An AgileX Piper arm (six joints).
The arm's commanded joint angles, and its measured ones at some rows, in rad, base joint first. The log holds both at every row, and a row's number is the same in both.
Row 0, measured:
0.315 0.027 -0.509 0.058 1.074 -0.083
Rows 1 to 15, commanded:
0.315 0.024 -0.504 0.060 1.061 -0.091
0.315 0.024 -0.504 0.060 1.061 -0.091
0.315 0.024 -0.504 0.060 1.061 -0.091
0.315 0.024 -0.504 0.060 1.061 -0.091
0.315 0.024 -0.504 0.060 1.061 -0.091
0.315 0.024 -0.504 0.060 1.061 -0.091
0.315 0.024 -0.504 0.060 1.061 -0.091
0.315 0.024 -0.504 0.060 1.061 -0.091
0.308 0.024 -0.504 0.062 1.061 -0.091
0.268 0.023 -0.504 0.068 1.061 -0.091
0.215 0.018 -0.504 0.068 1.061 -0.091
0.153 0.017 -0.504 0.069 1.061 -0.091
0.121 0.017 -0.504 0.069 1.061 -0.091
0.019 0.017 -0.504 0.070 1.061 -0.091
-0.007 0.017 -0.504 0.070 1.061 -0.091
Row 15, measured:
0.051 0.026 -0.507 0.072 1.074 -0.083
